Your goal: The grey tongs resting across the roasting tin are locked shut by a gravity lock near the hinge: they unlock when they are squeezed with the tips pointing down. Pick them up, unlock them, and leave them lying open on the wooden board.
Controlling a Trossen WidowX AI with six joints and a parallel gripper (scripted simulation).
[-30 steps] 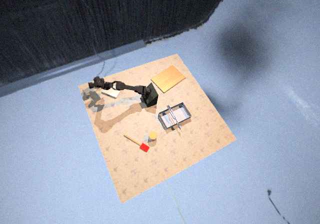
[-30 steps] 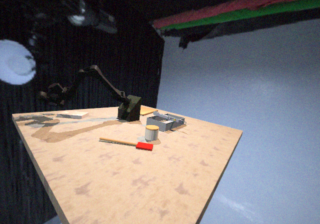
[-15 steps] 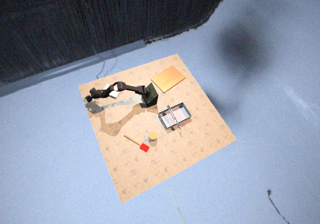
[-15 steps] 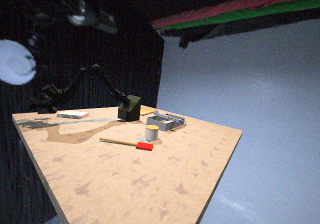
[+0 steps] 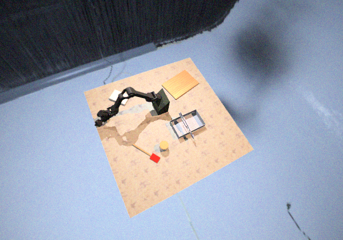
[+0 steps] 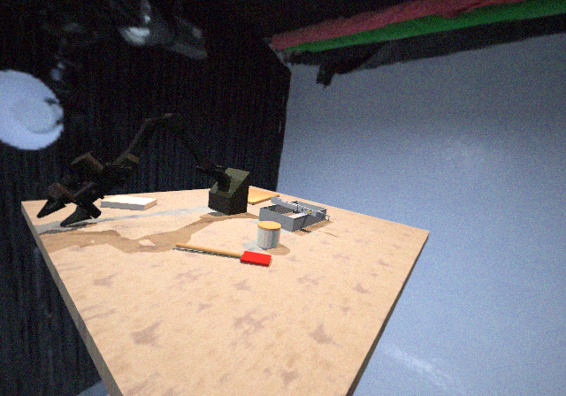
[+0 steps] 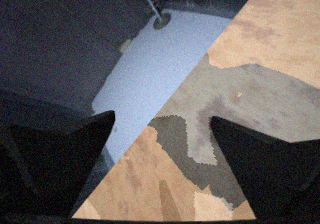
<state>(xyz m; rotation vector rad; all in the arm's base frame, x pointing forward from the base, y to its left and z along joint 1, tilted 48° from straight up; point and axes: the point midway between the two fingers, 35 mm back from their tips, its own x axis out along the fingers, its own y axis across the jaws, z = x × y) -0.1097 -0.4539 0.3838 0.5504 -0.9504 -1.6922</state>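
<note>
Now: the yellow lock piece 69 cm to the left of my gripper tip, 55 cm ahead of it and 4 cm above it. From my gripper tip the other things lie so: white flat slab: 31 cm to the left, 16 cm behind, 2 cm below; then red-headed spatula: 50 cm ahead, 26 cm to the left, 2 cm below; then roasting tin: 74 cm to the left, 45 cm ahead.
</note>
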